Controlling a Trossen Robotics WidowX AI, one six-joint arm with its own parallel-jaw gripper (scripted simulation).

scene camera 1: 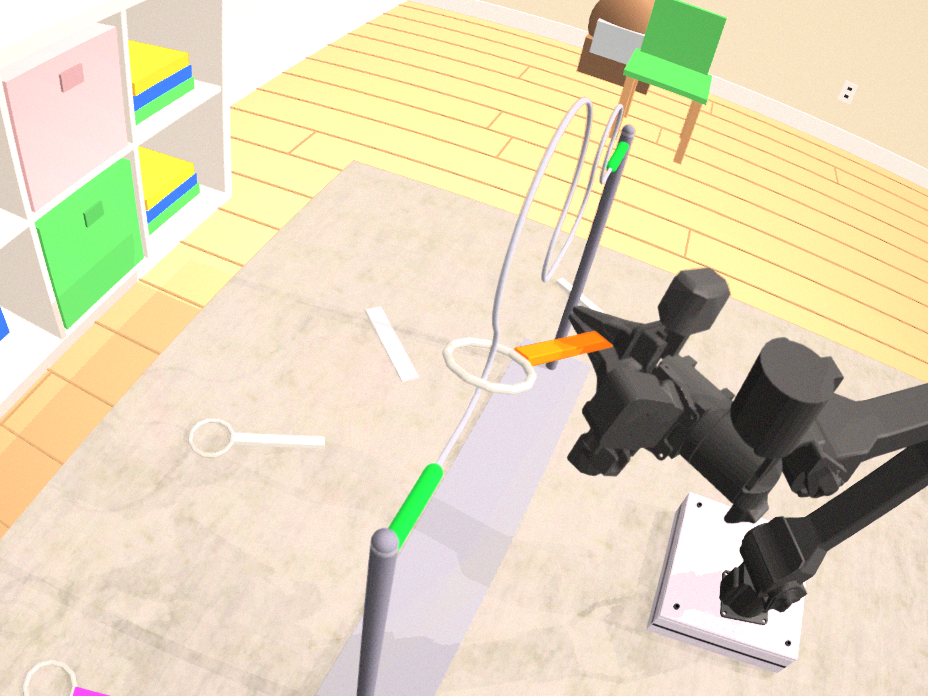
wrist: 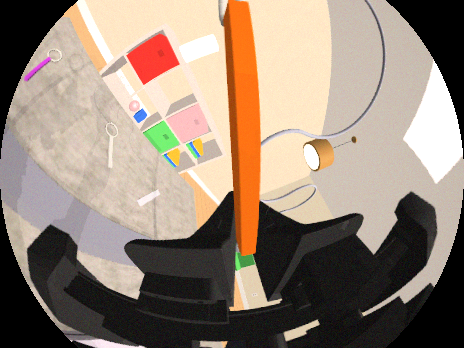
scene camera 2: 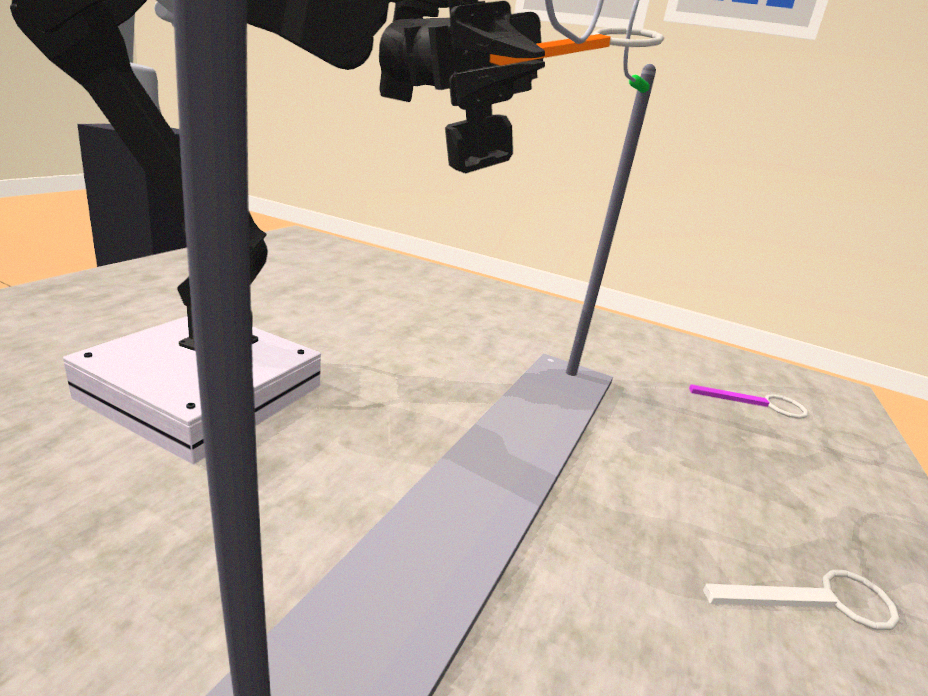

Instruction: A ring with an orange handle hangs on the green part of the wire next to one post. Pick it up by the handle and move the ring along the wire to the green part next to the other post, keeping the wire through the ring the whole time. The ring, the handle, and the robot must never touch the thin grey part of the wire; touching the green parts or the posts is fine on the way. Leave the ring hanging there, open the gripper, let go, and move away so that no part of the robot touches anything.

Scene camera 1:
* my gripper
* white strip
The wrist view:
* my gripper
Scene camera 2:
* my gripper
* magenta-handled ring
